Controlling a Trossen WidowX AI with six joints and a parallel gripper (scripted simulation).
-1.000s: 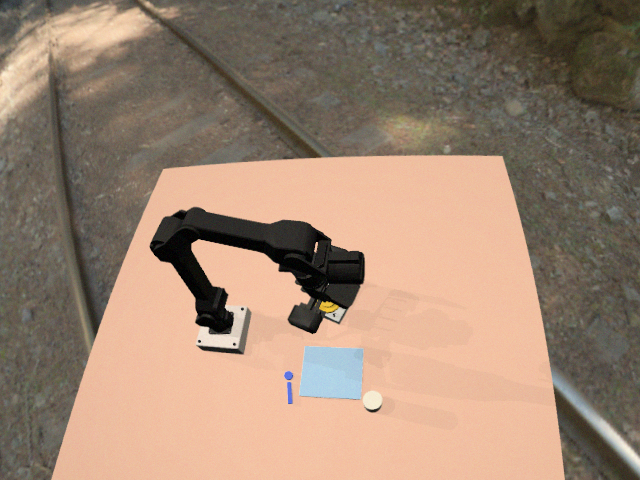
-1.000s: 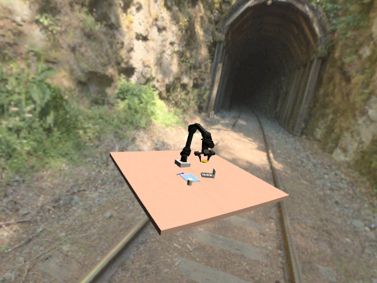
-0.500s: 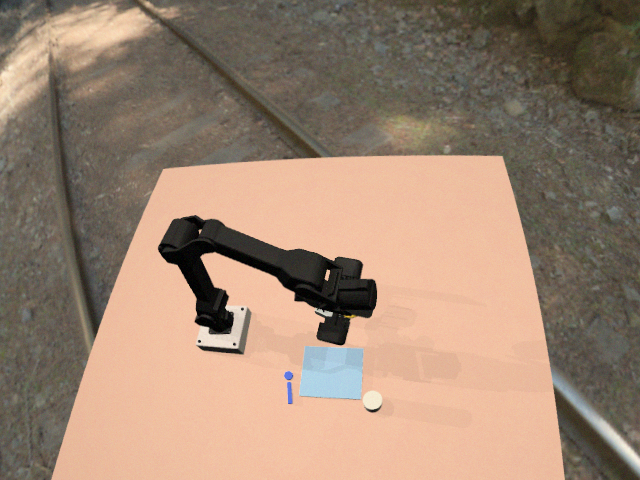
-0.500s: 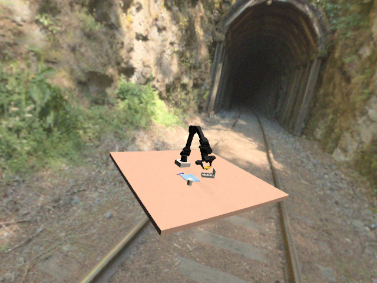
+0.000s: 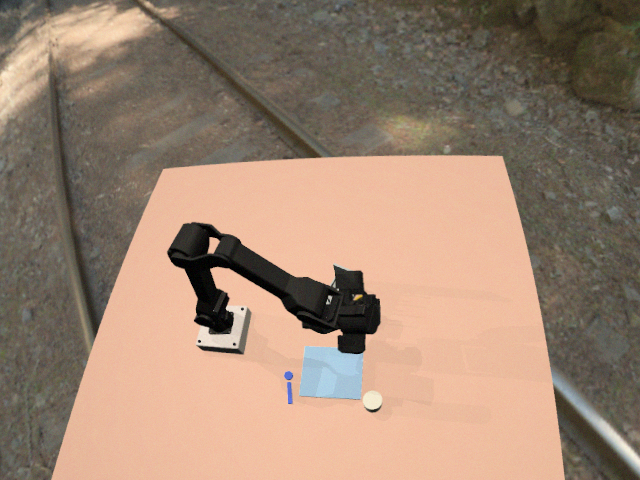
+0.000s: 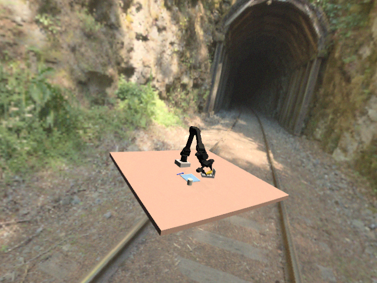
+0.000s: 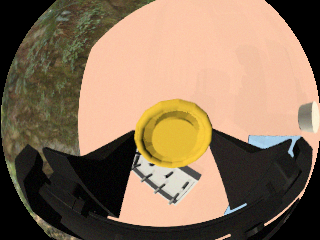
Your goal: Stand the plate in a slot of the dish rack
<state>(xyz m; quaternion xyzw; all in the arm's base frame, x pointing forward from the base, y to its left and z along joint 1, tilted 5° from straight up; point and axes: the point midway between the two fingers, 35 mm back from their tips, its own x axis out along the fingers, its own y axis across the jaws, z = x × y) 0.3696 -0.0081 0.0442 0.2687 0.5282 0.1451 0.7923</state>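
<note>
Right now my gripper tip is 70 mm past the dish rack, 60 mm to the right of it and 50 mm above it. Also, from my gripper tip: yellow plate: 10 mm above; white cylinder: 220 mm to the right, 50 mm below; light blue mat: 140 mm to the right, 90 mm behind, 70 mm below.
</note>
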